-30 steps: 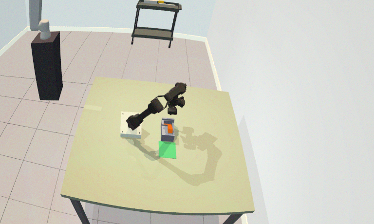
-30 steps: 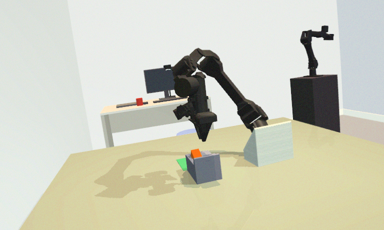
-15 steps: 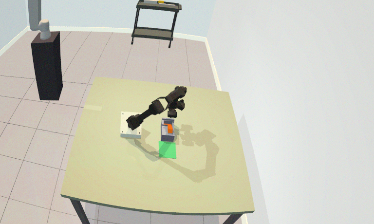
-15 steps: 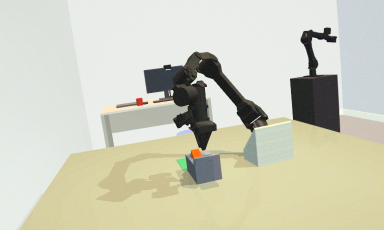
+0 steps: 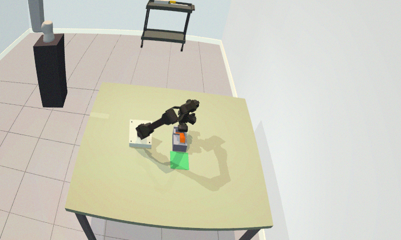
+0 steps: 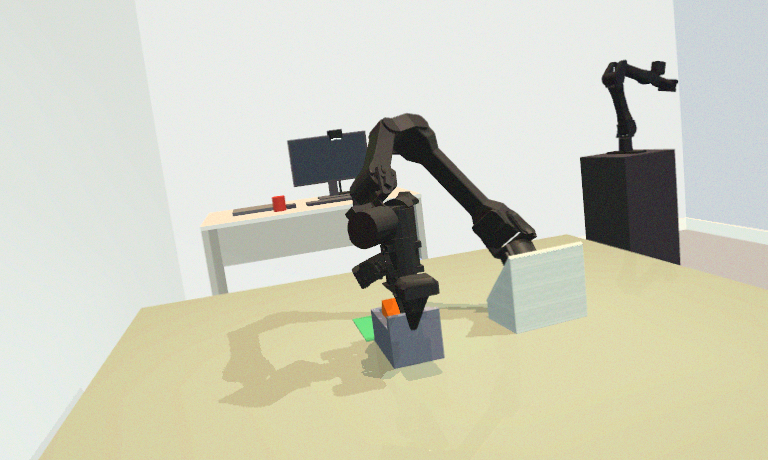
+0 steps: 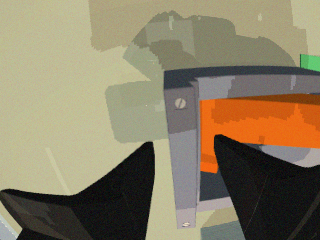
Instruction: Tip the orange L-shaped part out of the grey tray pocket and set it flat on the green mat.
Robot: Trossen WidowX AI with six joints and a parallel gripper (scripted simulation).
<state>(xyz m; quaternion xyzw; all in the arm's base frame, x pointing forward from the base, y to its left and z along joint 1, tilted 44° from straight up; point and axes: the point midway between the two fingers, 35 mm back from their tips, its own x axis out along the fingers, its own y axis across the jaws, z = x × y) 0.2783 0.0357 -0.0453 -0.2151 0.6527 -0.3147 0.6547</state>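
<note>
My gripper tip is now 4 cm to the left of the orange L-shaped part, 2 cm above it and 1 cm past it. Also, from my gripper tip: green mat (22 cm to the right, 8 cm below, 3 cm behind).
</note>
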